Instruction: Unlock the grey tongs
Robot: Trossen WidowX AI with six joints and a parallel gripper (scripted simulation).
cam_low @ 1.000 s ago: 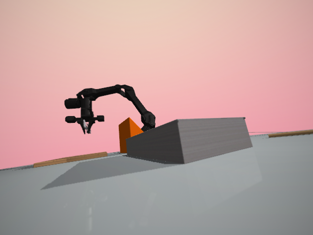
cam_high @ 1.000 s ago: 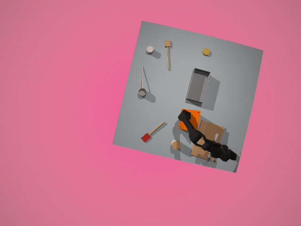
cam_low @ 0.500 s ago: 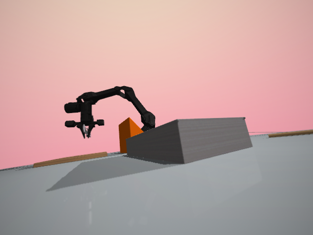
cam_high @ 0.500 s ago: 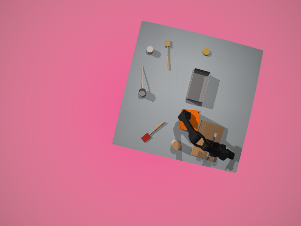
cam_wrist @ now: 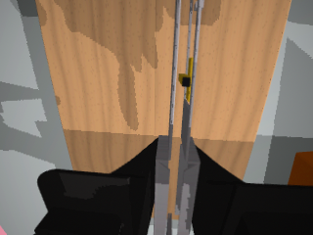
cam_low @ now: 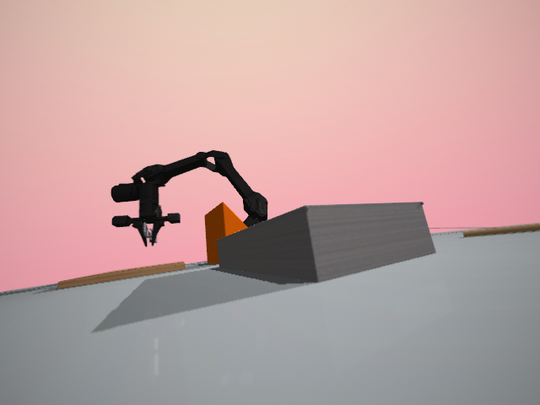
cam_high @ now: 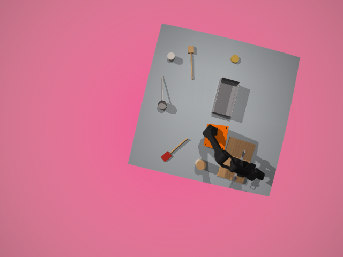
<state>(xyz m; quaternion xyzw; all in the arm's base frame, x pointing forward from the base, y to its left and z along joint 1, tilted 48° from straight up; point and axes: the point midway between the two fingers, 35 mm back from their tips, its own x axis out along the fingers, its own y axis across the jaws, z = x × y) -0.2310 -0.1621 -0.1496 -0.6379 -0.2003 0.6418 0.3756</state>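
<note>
Right now my gripper tip is 20 mm to the left of the wooden board and 70 mm above it. Also, from my gripper tip: red spatula (30 mm ahead, 540 mm to the left, 70 mm below); then yellow lock tab (50 mm behind, 10 mm to the left, 40 mm above); then grey roasting tin (530 mm ahead, 130 mm to the left, 50 mm below).
</note>
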